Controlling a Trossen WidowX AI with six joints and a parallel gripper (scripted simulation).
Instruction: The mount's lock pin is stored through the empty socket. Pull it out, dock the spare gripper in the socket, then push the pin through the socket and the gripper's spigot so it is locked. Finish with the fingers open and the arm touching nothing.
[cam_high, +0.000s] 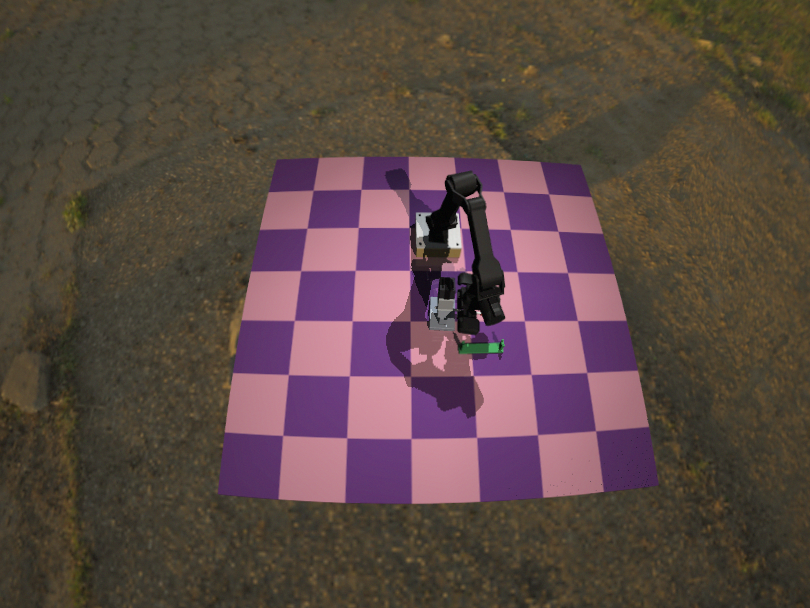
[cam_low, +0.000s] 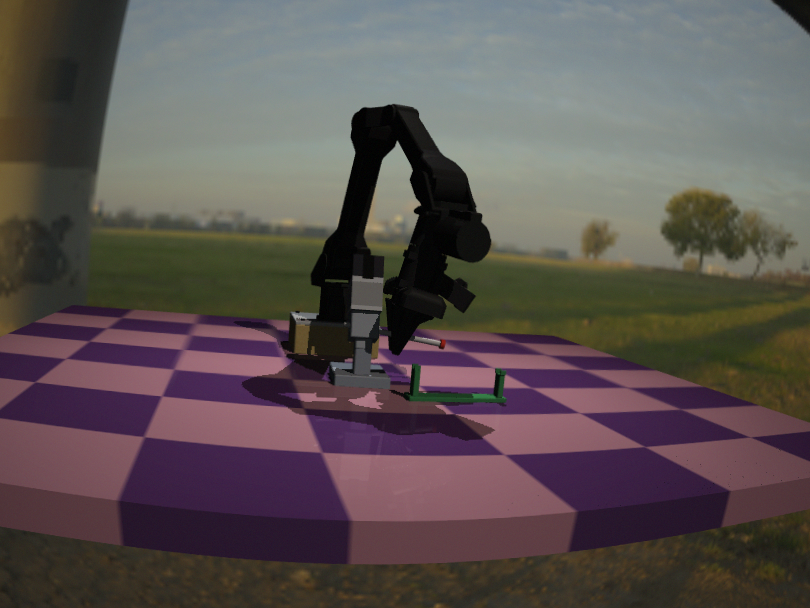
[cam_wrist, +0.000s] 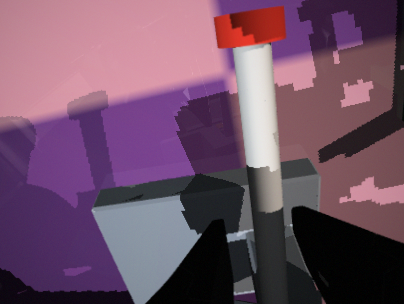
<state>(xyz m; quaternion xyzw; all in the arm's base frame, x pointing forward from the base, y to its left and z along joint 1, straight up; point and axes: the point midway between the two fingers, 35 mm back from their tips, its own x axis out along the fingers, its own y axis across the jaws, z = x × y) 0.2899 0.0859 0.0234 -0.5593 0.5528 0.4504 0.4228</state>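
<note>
The grey mount is 10 mm behind my gripper tip and 40 mm to the right of it. Also, from my gripper tip: green rack 90 mm ahead, 80 mm to the left, 20 mm below; then spare gripper 10 mm behind, 50 mm to the right, 80 mm above.
</note>
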